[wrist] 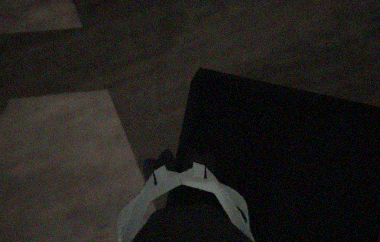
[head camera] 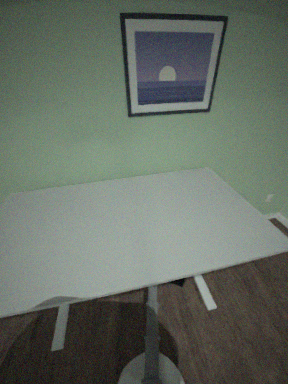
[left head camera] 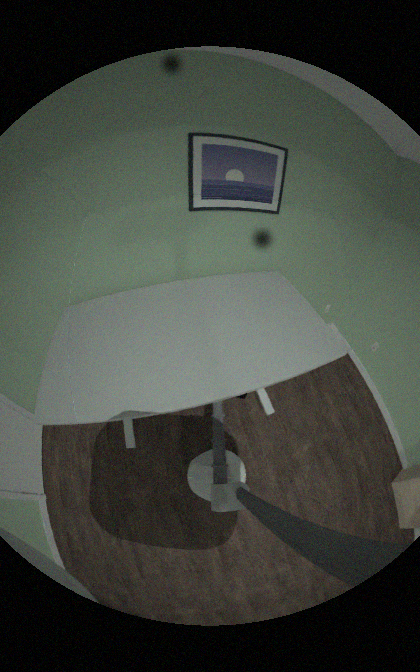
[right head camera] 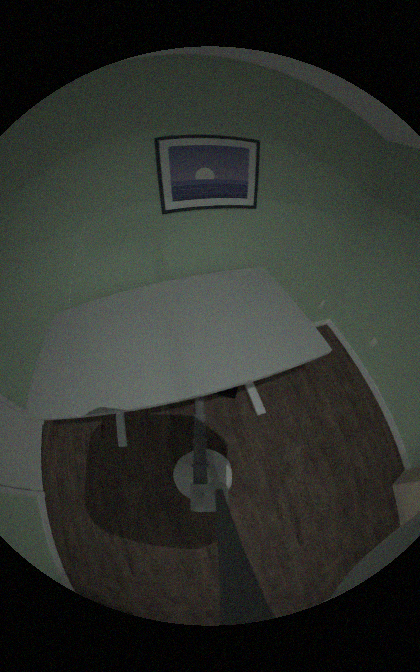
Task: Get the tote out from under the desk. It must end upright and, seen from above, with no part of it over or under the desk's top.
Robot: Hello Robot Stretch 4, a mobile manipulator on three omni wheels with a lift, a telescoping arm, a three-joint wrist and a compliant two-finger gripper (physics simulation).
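Places are measured from the robot's base along level axes (x down, y back, z left), in centimetres.
Pixels of known places: gripper, fingertip midpoint: (wrist: 179,161).
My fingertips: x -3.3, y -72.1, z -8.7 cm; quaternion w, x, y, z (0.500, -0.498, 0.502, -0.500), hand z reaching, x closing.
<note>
Behind a point stands the place of what it marks.
The black tote (head camera: 177,282) @(x -3.2, y -67.3, z -23.0 cm) (left head camera: 242,396) @(x -1.3, y -66.3, z -26.2 cm) (right head camera: 229,393) is mostly hidden by the desk's white top (head camera: 125,235) @(x -92.3, y -53.5, z 13.5 cm) (left head camera: 200,345) @(x -92.3, y -55.2, z 9.1 cm) (right head camera: 185,340); a small dark corner shows below the front edge. In the wrist view the tote (wrist: 290,160) @(x 2.4, y -86.8, z -11.7 cm) fills the right side, very dark, so its rim and inside are hard to tell. My gripper (wrist: 179,161) @(x -3.3, y -72.1, z -8.7 cm) is closed at the tote's left edge, one fingertip on each side of that wall, and looks shut on it. The gripper is hidden under the desk in the head views.
My arm (head camera: 152,325) @(x -45.6, y -28.2, z -0.1 cm) (left head camera: 220,445) @(x -46.0, y -19.6, z -1.0 cm) (right head camera: 200,440) reaches under the desk's front edge. White desk feet stand on its right (head camera: 205,292) and left (head camera: 60,327). A tan box (left head camera: 410,495) (right head camera: 407,502) is at the far right. A framed picture (head camera: 172,60) @(x -160.9, y -116.5, z -9.9 cm) hangs on the wall behind.
</note>
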